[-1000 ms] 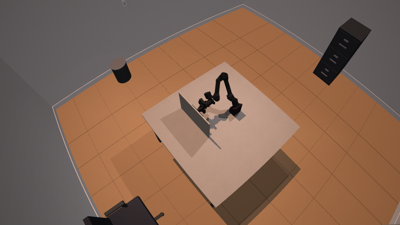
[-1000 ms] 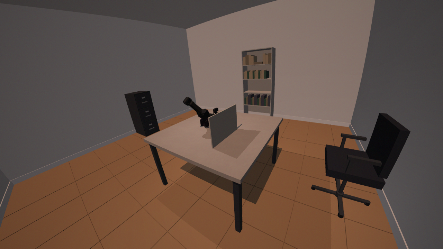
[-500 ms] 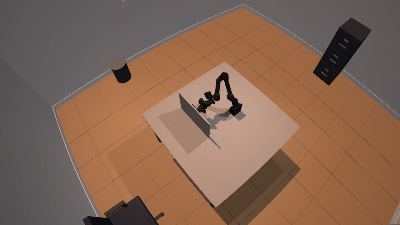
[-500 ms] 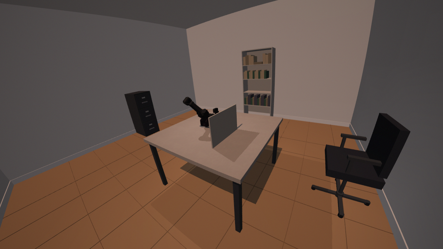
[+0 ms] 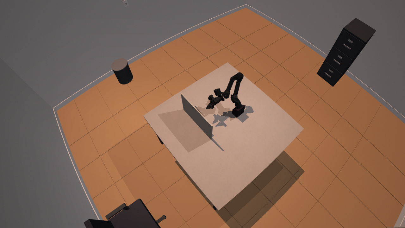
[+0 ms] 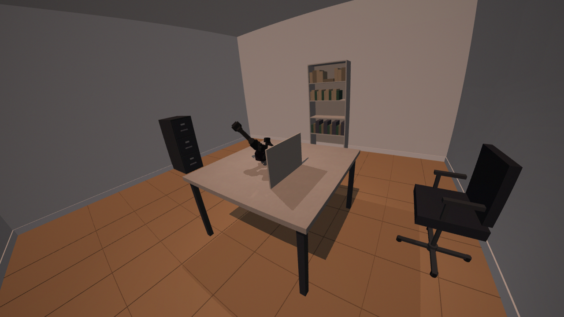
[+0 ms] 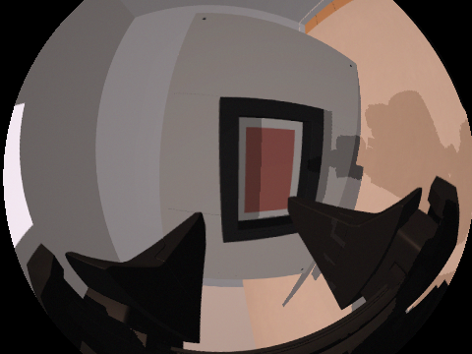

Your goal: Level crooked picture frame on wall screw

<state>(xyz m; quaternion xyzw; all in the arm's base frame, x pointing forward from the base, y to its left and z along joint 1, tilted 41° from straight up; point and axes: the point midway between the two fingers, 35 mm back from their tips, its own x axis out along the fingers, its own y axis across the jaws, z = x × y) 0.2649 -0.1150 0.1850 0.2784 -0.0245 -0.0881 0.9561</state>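
My gripper tip is 100 mm short of the picture frame, 50 mm above it and 20 mm to the left of it. Also, from my gripper tip: grey wall panel (110 mm ahead, 50 mm below, 20 mm to the right).
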